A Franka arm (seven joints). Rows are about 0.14 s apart.
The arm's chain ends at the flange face. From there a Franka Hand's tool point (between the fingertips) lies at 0.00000 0.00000 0.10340 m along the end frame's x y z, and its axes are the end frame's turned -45 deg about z.
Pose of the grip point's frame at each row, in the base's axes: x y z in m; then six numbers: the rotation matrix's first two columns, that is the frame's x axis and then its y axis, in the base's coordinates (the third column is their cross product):
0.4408 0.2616 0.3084 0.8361 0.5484 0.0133 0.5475 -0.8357 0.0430
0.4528 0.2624 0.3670 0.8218 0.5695 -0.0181 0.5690 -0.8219 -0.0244
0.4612 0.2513 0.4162 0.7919 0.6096 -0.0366 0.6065 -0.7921 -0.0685
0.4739 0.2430 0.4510 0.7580 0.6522 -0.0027 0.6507 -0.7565 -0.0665
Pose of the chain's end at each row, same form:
0.4372 0.2646 0.4117 0.9784 -0.2032 0.0398 -0.2041 -0.9787 0.0210
0.4558 0.2614 0.4703 0.9834 -0.1785 -0.0301 -0.1788 -0.9839 -0.0045
0.4685 0.2480 0.5193 0.9888 -0.1290 -0.0743 -0.1311 -0.9912 -0.0226
0.4786 0.2380 0.5542 0.9961 -0.0738 -0.0489 -0.0759 -0.9961 -0.0451

